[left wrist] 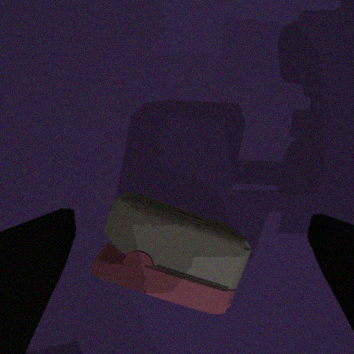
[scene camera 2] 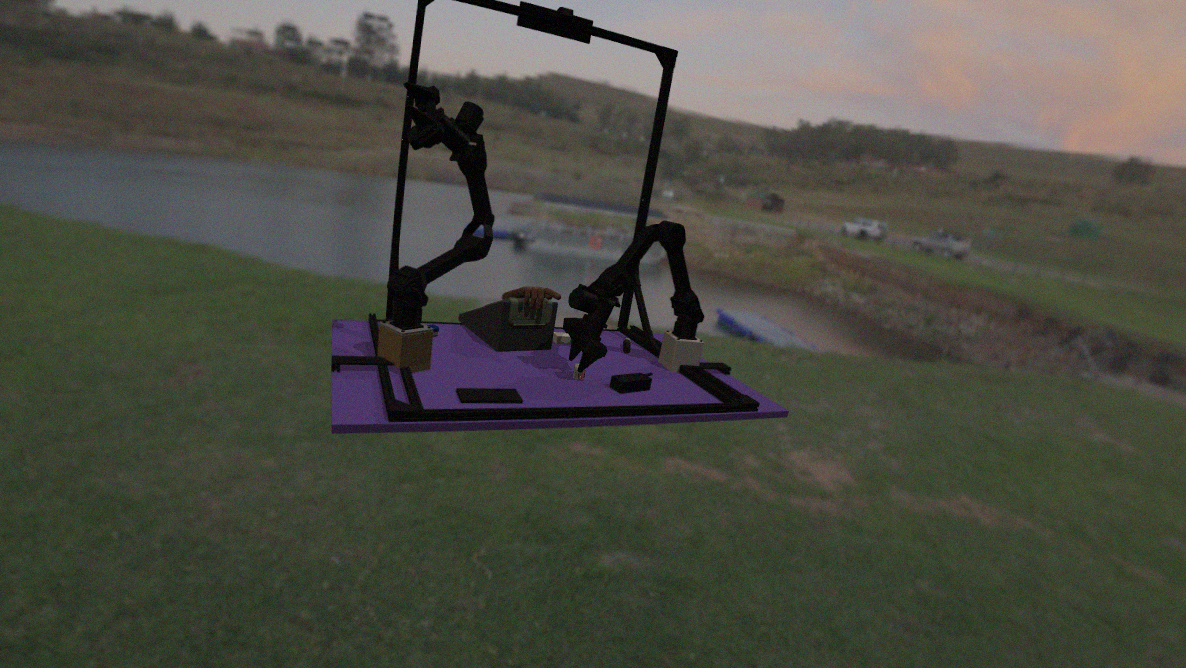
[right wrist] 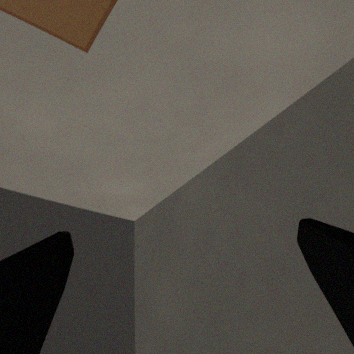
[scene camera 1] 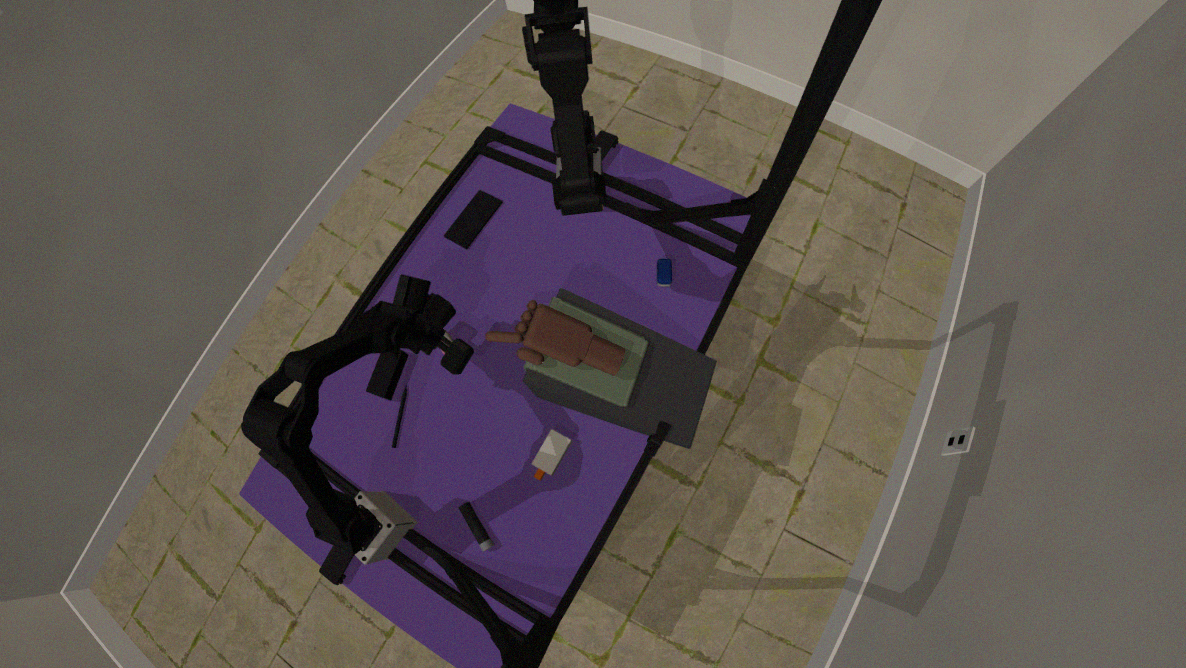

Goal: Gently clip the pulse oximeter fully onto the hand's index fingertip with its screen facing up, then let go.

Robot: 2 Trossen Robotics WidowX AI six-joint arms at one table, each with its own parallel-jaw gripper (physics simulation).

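Seen in the pictures: left gripper, fingertip midpoint: [left wrist: 194,223] [scene camera 2: 574,366] [scene camera 1: 451,340]; right gripper, fingertip midpoint: [scene camera 2: 405,94] [right wrist: 186,236]; left arm's base, origin of the base link: [scene camera 2: 684,336] [scene camera 1: 362,527]; right arm's base, origin of the base link: [scene camera 2: 406,325].
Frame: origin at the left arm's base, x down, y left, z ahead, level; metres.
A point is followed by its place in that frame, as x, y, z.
Note:
The pulse oximeter [scene camera 2: 579,374] @[0.089, 0.163, 0.386] [left wrist: 175,250] @[0.074, 0.138, 0.385], a grey-white shell joined to a pink one, rests on the purple table; its screen does not show clearly. In scene camera 1 it does not show. My left gripper [scene camera 1: 453,353] @[0.076, 0.132, 0.395] [scene camera 2: 580,361] @[0.076, 0.132, 0.395] [left wrist: 194,223] @[0.076, 0.132, 0.395] is open just above it, its fingertips on either side of it in the left wrist view, with nothing held. The brown hand [scene camera 1: 560,334] @[-0.084, -0.101, 0.511] [scene camera 2: 531,292] @[-0.089, -0.029, 0.511] lies on a raised support, its index finger [scene camera 1: 502,336] stretched out toward the left gripper in scene camera 1. My right gripper [scene camera 2: 409,97] @[-0.572, 0.152, 0.918] [right wrist: 186,236] @[-0.572, 0.152, 0.918] is open and empty, raised high away from the table.
A green pad [scene camera 1: 624,390] @[0.003, -0.238, 0.511] on a dark wedge [scene camera 1: 684,390] @[0.061, -0.328, 0.589] carries the hand. Around it lie a blue item [scene camera 1: 663,270] @[0.072, -0.147, 0.787], a white box [scene camera 1: 551,452] @[0.077, -0.187, 0.338] with an orange part, a dark cylinder [scene camera 1: 475,525] @[0.080, -0.154, 0.131], a thin rod [scene camera 1: 400,419] @[0.098, 0.120, 0.190], a black box [scene camera 1: 386,375] @[0.071, 0.199, 0.245] and a black slab [scene camera 1: 473,219] @[0.097, 0.308, 0.654].

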